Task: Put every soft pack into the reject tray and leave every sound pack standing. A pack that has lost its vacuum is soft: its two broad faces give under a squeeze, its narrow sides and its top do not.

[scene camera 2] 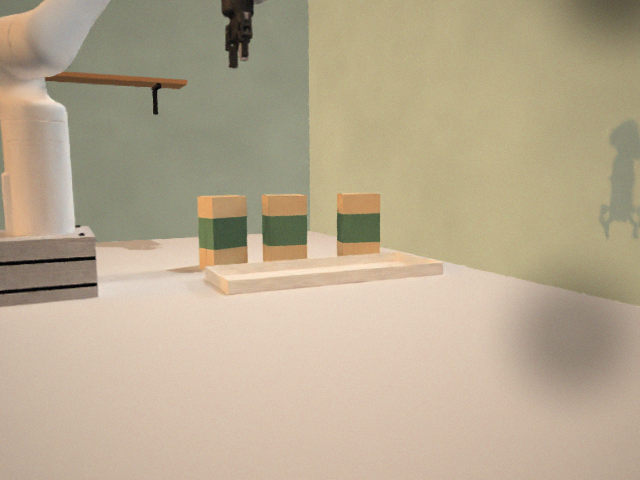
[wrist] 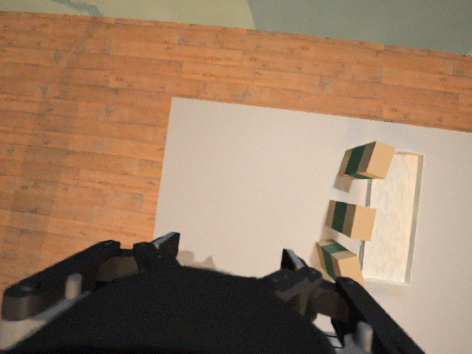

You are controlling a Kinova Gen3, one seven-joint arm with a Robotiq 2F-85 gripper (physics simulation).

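Seen in the pictures: gripper, fingertip midpoint: (scene camera 2: pixel 238 64) (wrist: pixel 229 252); arm's base, origin of the base link: (scene camera 2: pixel 43 232).
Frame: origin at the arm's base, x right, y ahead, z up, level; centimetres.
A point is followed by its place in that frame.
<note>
Three tan packs with green bands stand upright in a row: the left pack (scene camera 2: pixel 222 231) @[y 29.2, x -9.4, z -1.7 cm] (wrist: pixel 340 262) @[y 31.7, x -15.8, z 4.9 cm], the middle pack (scene camera 2: pixel 284 229) @[y 41.5, x -10.3, z -1.9 cm] (wrist: pixel 352 220) @[y 42.1, x -15.3, z 4.4 cm] and the right pack (scene camera 2: pixel 358 227) @[y 57.1, x -10.2, z -2.0 cm] (wrist: pixel 367 160) @[y 57.2, x -15.1, z 3.8 cm]. The left one is turned so that a narrow side shows in the scene view. The pale reject tray (scene camera 2: pixel 336 277) @[y 45.4, x 10.8, z -8.0 cm] (wrist: pixel 417 220) @[y 46.7, x 10.4, z -7.0 cm] lies along the row, in front of the packs in the scene view; no pack lies in it. My gripper (scene camera 2: pixel 238 63) @[y 38.2, x -42.8, z 35.2 cm] (wrist: pixel 229 252) @[y 38.2, x -42.8, z 35.2 cm] is open and empty, high above the packs. Which packs are soft cannot be seen.
The robot's base block (scene camera 2: pixel 46 268) @[y 1.7, x 9.7, z -4.2 cm] stands at the left of the table (scene camera 2: pixel 310 372) @[y 30.0, x 49.7, z -9.2 cm] (wrist: pixel 240 165) @[y 48.9, x -45.2, z -9.2 cm]. A wooden shelf (scene camera 2: pixel 118 79) is on the back wall. Plank floor (wrist: pixel 75 100) lies beyond the table edge. A green wall (scene camera 2: pixel 465 129) rises behind the table at the right.
</note>
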